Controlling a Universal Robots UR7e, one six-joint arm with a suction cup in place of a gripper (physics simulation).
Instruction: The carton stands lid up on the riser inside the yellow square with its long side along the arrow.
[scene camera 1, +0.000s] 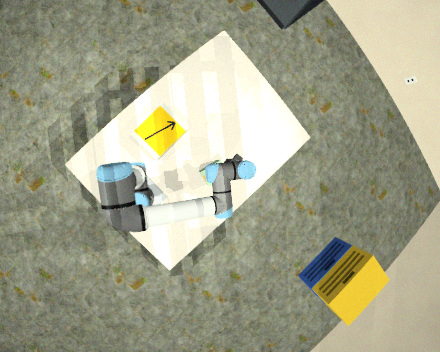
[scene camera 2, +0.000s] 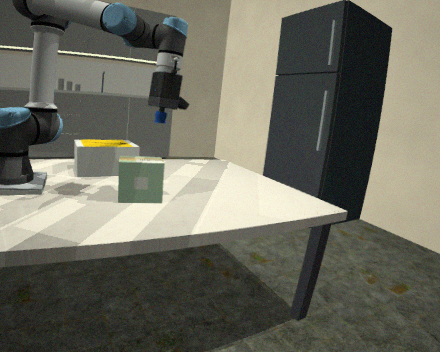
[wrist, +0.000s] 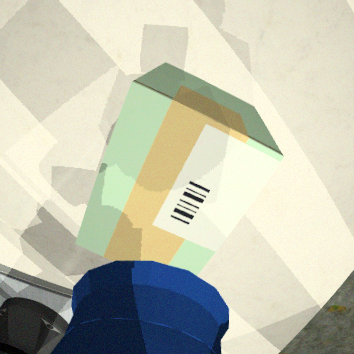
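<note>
The green carton (scene camera 1: 204, 175) (scene camera 2: 130, 192) (wrist: 117, 145) stands on the white table, apart from the riser. Its top, with an orange tape strip and a white barcode label, faces up; a small grey patch marks one side. In scene camera 1 the arm hides most of it. The grey riser (scene camera 2: 90, 162) bears the yellow square (scene camera 1: 160, 146) (scene camera 2: 95, 142) with a black arrow (scene camera 1: 160, 131) on its top. My gripper, a blue suction cup (scene camera 2: 160, 119) (wrist: 150, 295), is open and holds nothing. It hangs well above the carton and overlaps its near end in the wrist view.
The arm's base (scene camera 2: 22, 185) stands on the table (scene camera 1: 265, 110) (scene camera 2: 280, 205) near the riser. A dark fridge (scene camera 2: 305, 110) stands behind the table. A blue and yellow box (scene camera 1: 360, 287) lies beyond the table at the lower right in scene camera 1.
</note>
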